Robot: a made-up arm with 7 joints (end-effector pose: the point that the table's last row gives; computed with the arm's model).
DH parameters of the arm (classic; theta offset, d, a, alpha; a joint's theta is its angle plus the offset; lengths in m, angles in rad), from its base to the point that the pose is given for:
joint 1: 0 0.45 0 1.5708
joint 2: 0 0.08 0 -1.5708
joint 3: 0 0.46 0.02 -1.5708
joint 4: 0 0.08 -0.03 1.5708
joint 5: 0 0.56 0 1.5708
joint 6: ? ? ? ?
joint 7: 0 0.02 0 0
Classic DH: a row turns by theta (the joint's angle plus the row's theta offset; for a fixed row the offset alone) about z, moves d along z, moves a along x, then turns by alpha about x.
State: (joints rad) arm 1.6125 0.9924 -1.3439 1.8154 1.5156 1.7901 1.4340
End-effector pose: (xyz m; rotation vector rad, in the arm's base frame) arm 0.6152 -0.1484 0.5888 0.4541 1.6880 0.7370
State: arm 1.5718 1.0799 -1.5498 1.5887 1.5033 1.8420 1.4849
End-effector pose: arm 0.6340 -0.3423 0.5344 0.8994 1.5890 0.5643
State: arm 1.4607 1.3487 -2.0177 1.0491 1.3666 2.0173 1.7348
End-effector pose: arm 0.4042 -0.7410 0.2843 1.8429 1.1545 -0.0489
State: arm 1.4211 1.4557 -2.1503 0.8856 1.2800 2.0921 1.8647
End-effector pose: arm 0.2733 -0.8026 0.1960 2.0701 0.9540 -0.3022
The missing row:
joint 6: 1.5708 0.15 0.17 1.5708
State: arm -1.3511 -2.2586 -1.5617 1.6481 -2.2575 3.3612 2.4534
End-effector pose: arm -0.4113 -0.4486 -0.0501 -0.6581 2.0249 1.6167
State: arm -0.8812 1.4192 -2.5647 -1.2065 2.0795 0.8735 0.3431
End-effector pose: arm -0.3450 0.7090 1.0725 0.1871 -0.0464 1.6430
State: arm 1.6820 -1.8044 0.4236 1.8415 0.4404 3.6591 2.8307
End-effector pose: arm -0.0711 0.1643 0.0393 -1.1016 1.3648 0.7954
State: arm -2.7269 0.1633 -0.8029 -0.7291 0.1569 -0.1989 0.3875
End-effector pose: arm 0.5349 0.0325 1.4107 -0.3002 -0.8707 0.1021
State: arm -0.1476 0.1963 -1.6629 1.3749 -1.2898 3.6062 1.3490
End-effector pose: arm -0.2519 -0.4250 1.1191 1.5151 0.7400 2.3426
